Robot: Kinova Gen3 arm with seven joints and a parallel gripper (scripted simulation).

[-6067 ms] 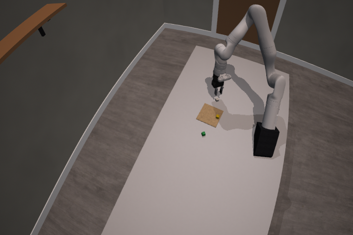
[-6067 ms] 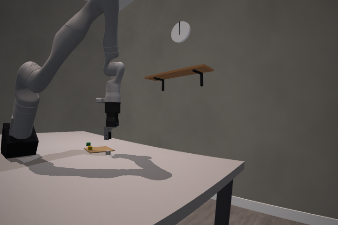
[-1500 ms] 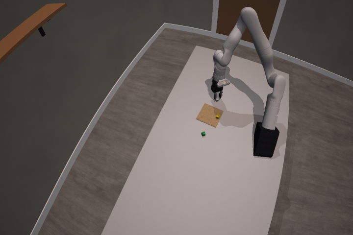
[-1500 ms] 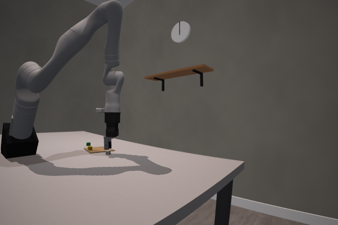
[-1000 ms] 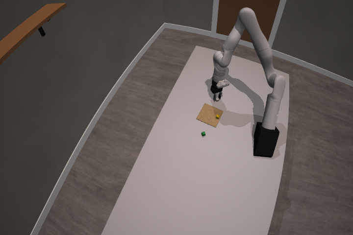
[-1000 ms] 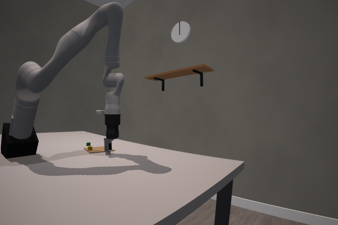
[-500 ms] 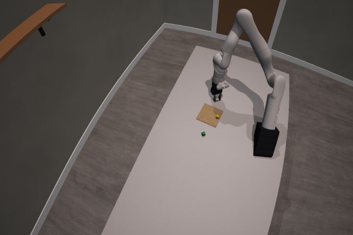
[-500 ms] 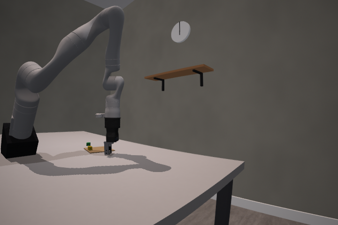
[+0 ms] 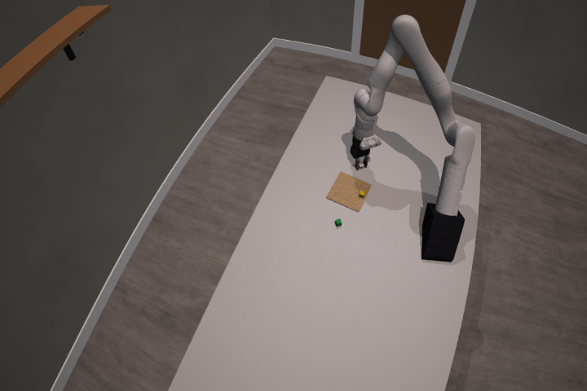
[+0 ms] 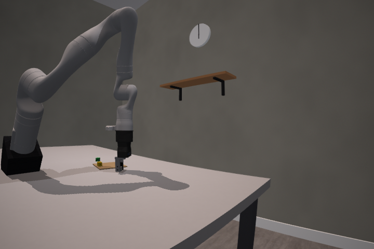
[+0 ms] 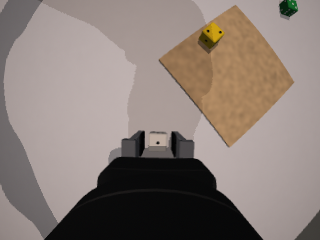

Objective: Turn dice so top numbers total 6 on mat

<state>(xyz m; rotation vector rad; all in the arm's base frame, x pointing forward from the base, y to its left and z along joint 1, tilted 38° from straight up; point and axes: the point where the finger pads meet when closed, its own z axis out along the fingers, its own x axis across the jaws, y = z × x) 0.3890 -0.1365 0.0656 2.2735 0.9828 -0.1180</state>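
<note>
Right now the white die is 1 cm below my hand. The rest, counted from my hand: green die 28 cm to the left, 1 cm below; yellow die 13 cm to the left, 4 cm behind, 1 cm below; tan mat 13 cm to the left, 2 cm below, 1 cm ahead.
</note>
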